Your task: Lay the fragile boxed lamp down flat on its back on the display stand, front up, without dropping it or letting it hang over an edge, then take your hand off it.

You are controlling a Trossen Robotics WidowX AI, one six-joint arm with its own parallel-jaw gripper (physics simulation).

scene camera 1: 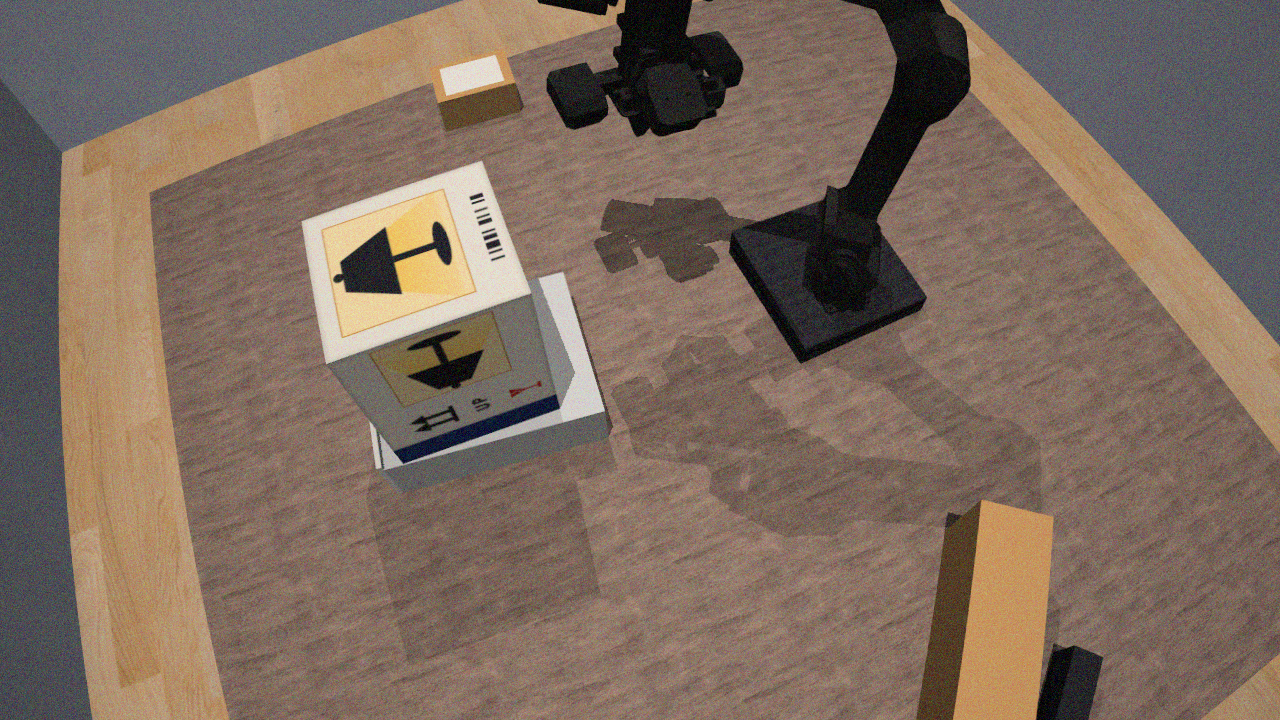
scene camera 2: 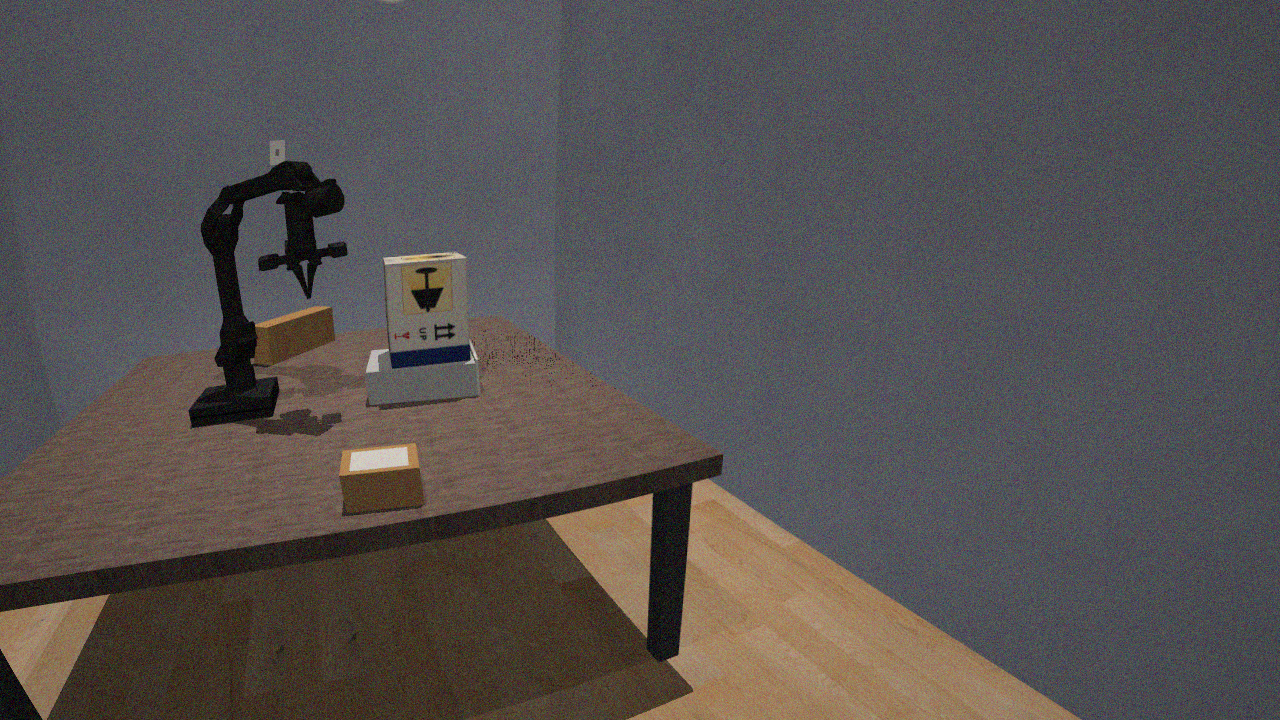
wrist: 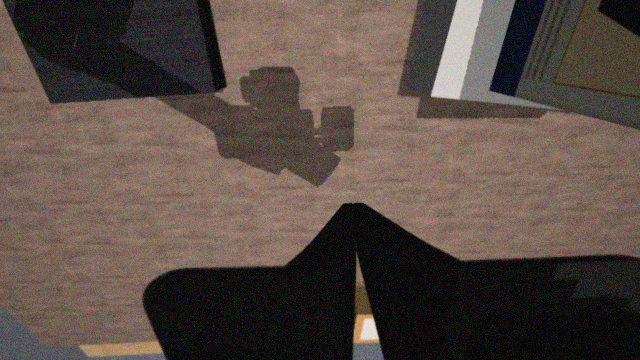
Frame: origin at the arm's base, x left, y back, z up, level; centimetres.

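Where they show: gripper, between the fingertips: point(scene camera 1: 638, 133) point(scene camera 2: 309, 298) point(wrist: 352, 213); arm's base, origin of its link: point(scene camera 1: 839, 286) point(scene camera 2: 241, 387).
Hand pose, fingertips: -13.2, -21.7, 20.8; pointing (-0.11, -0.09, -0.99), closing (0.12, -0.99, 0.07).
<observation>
Each offset is from my fingertips to the top centre of the thing, as dx, dy, dz.
The boxed lamp {+11.9, -25.1, +5.1} point(scene camera 1: 402, 259) point(scene camera 2: 427, 331) point(wrist: 595, 65) stands taller than it is wide on the pale grey display stand point(scene camera 1: 581, 362) point(scene camera 2: 420, 385) point(wrist: 460, 45). A glowing lamp picture and a barcode face up. The sides in both scene views show an upside-down lamp, arrows and "UP" turned sideways, with a navy band at the bottom. The box's contact with the stand is partly hidden by the stand's rim. My gripper point(scene camera 1: 662, 98) point(scene camera 2: 308, 296) point(wrist: 352, 213) is shut and empty, above the table beside the box, apart from it; its fingertips meet.
A small orange-brown box with a white top {-39.5, -13.9, -18.5} point(scene camera 1: 471, 76) point(scene camera 2: 378, 460) point(wrist: 369, 329) lies near the table edge. A long orange block {+59.8, +15.7, -13.5} point(scene camera 1: 1002, 608) point(scene camera 2: 299, 335) stands beyond the arm's base point(scene camera 1: 823, 331) point(scene camera 2: 234, 402). A black block {+67.6, +23.9, -19.5} point(scene camera 1: 1074, 685) is beside it.
</observation>
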